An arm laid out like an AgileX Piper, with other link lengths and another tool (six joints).
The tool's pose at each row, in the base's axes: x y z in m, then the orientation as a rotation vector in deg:
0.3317 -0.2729 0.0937 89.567 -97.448 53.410
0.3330 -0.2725 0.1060 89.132 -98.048 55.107
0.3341 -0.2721 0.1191 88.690 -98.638 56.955
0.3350 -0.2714 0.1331 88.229 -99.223 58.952
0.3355 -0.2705 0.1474 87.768 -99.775 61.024
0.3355 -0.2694 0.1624 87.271 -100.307 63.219
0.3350 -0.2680 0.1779 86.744 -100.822 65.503
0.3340 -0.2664 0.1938 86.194 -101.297 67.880
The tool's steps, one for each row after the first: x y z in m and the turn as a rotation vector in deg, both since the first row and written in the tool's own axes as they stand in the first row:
0.0099 -0.0022 -0.0070 0.937 0.333 1.117
0.0206 -0.0044 -0.0145 1.979 0.696 2.283
0.0318 -0.0063 -0.0227 3.119 1.090 3.505
0.0432 -0.0079 -0.0312 4.316 1.500 4.733
0.0551 -0.0091 -0.0403 5.586 1.947 6.005
0.0674 -0.0097 -0.0499 6.910 2.415 7.309
0.0799 -0.0099 -0.0599 8.296 2.911 8.631

